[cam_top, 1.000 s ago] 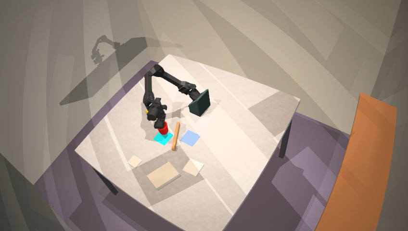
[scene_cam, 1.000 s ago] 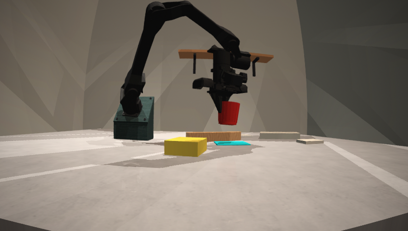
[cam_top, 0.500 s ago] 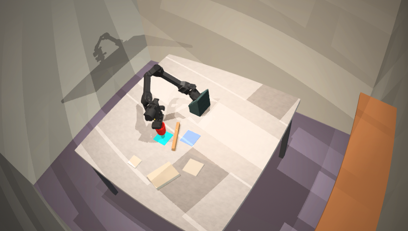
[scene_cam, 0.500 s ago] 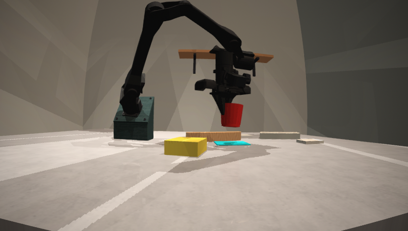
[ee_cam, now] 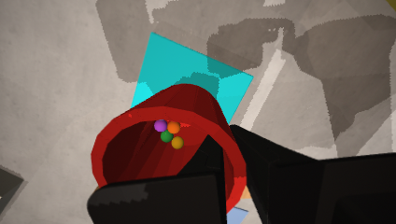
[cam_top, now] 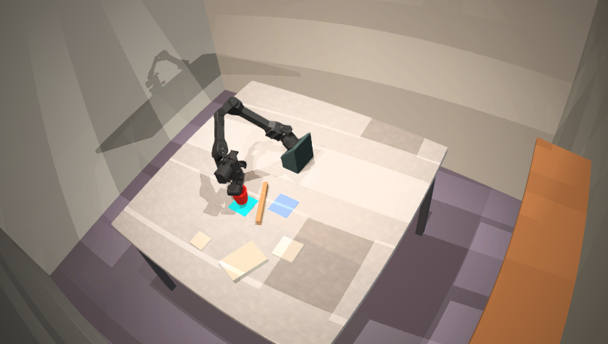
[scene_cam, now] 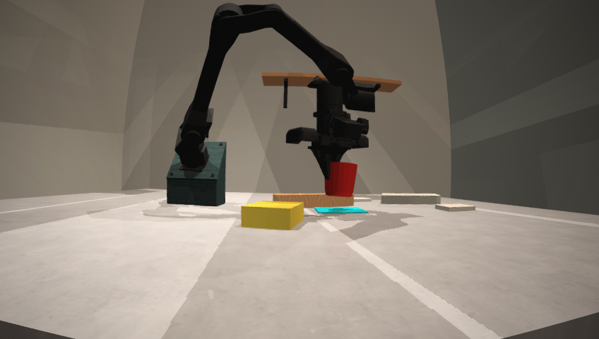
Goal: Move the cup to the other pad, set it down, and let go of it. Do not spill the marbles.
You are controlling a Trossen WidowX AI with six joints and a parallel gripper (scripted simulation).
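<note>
The red cup is 2 cm to the left of my gripper tip and 2 cm ahead of it. Round my gripper tip: cyan pad 8 cm below, 2 cm to the left, 2 cm ahead; then green marble 4 cm to the left, 3 cm ahead, 2 cm below; then wooden bar 10 cm to the left, 6 cm below, 3 cm behind.
</note>
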